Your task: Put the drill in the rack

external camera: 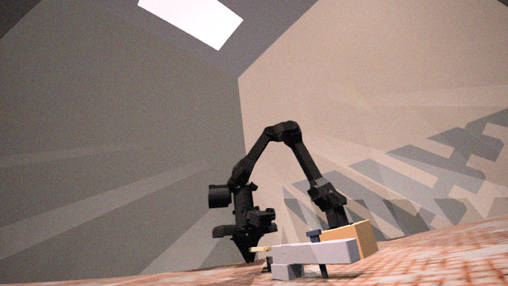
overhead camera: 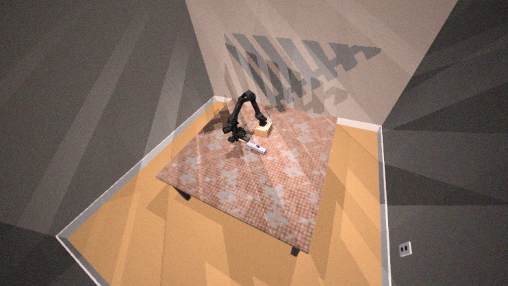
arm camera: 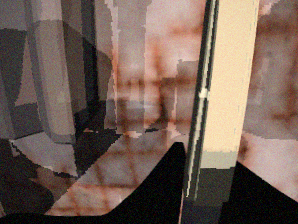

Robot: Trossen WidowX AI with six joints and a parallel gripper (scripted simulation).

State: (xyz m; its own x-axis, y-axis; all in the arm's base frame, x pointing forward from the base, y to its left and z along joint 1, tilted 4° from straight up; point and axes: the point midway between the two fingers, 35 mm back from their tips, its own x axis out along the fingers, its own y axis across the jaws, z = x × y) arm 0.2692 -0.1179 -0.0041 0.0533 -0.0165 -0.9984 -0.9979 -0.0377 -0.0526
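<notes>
The drill is 40 mm to the left of my gripper tip and 30 mm above it. From my gripper tip the other things lie so: dark key 10 mm behind, 230 mm to the left, 20 mm above; then dark block 70 mm behind, 40 mm to the left, 10 mm below; then grey block 210 mm to the left, 10 mm above.
</notes>
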